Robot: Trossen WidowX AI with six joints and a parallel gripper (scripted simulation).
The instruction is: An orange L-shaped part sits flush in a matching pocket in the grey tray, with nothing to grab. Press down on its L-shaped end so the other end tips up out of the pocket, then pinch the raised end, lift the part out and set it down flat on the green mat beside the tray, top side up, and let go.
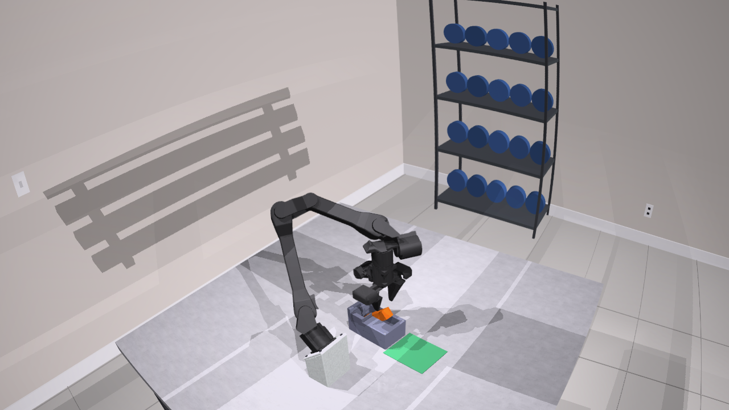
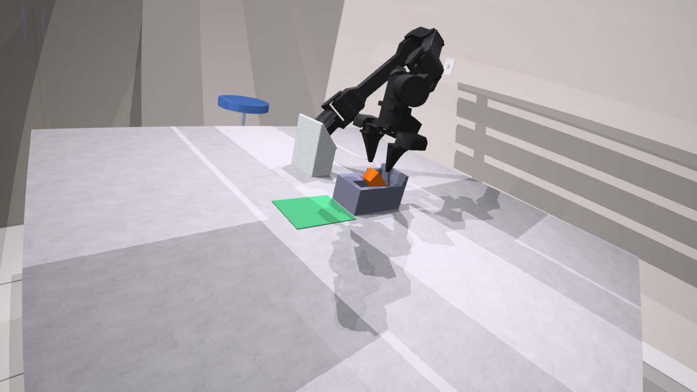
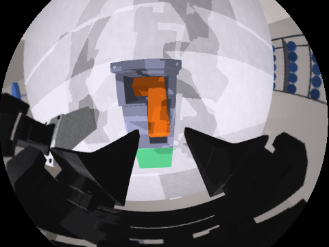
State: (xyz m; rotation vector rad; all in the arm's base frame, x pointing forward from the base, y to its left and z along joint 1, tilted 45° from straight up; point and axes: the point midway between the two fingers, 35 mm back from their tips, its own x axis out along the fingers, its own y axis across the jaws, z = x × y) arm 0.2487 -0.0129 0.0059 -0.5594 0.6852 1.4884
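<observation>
The orange L-shaped part lies 7 cm below my gripper tip, 4 cm to the left of it and 2 cm behind it. The rest, counted from my gripper tip: green mat: 14 cm to the right, 12 cm below, 3 cm behind.
</observation>
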